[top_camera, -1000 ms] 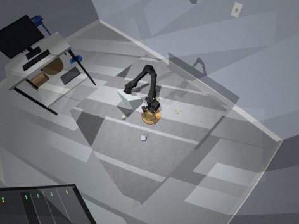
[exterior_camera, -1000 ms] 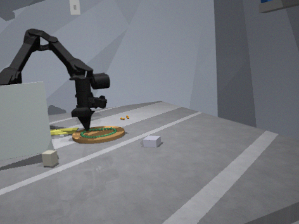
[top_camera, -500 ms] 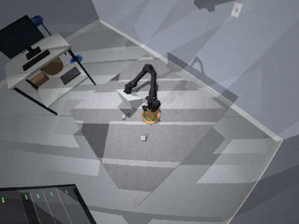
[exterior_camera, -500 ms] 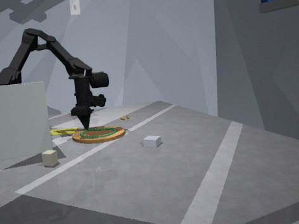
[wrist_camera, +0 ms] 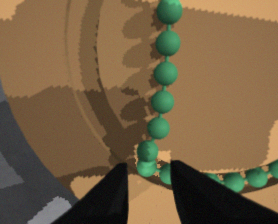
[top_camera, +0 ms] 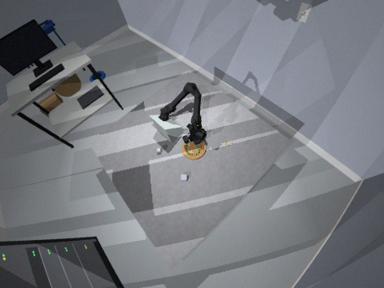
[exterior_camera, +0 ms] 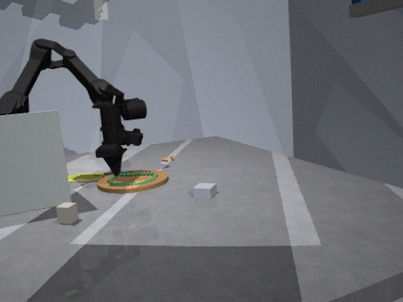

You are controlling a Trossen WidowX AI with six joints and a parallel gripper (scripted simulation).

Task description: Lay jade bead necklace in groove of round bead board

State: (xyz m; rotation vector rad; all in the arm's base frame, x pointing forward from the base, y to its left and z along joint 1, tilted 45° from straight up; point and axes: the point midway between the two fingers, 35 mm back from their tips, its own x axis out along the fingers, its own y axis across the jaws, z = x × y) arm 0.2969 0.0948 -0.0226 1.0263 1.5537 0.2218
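The yellow sheet is 8 cm behind my gripper tip, 11 cm to the left of it and 2 cm below it. From my gripper tip the other things lie so: grey cube: 13 cm ahead, 30 cm to the right; beige cube: 18 cm behind, 26 cm to the right.
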